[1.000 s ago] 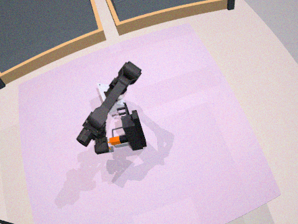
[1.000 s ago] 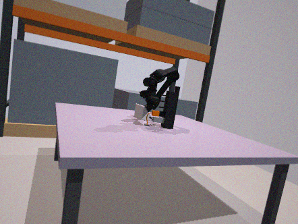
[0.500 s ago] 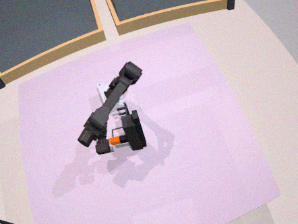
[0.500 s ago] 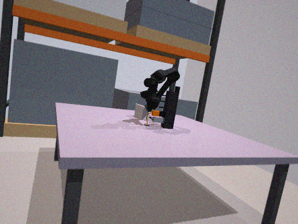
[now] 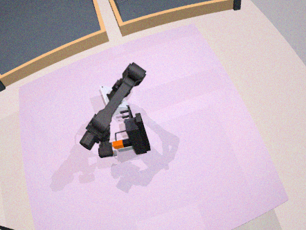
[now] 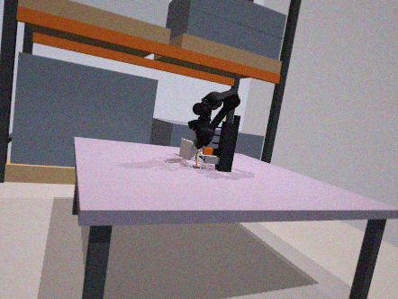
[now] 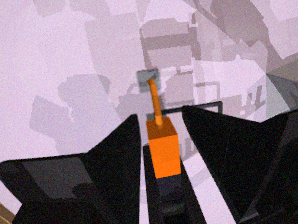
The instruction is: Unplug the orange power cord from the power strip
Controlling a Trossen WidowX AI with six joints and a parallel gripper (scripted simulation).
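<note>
Right now my gripper tip is 6 cm to the right of the orange plug, 1 cm short of it and 1 cm above it. Round my gripper tip: dark power strip: 14 cm to the left, 4 cm ahead, 2 cm above.
</note>
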